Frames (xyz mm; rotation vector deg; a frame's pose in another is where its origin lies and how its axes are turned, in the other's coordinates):
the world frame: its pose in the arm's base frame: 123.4 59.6 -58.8 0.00 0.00 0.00
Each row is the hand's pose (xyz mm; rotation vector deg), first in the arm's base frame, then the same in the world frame.
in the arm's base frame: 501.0 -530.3 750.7 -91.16 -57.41 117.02
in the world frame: 377.6 -589.9 809.5 -91.16 -57.41 117.02
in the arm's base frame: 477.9 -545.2 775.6 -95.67 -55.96 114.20
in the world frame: 354.5 -604.8 834.4 -95.67 -55.96 114.20
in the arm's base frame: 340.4 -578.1 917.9 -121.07 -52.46 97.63
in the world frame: 217.0 -637.7 976.7 -121.07 -52.46 97.63
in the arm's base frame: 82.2 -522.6 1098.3 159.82 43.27 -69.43
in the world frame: -41.2 -582.2 1157.1 159.82 43.27 -69.43
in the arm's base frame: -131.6 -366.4 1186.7 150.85 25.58 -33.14
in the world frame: -255.0 -426.0 1245.5 150.85 25.58 -33.14
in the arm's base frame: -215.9 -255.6 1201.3 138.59 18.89 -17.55
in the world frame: -339.3 -315.2 1260.1 138.59 18.89 -17.55
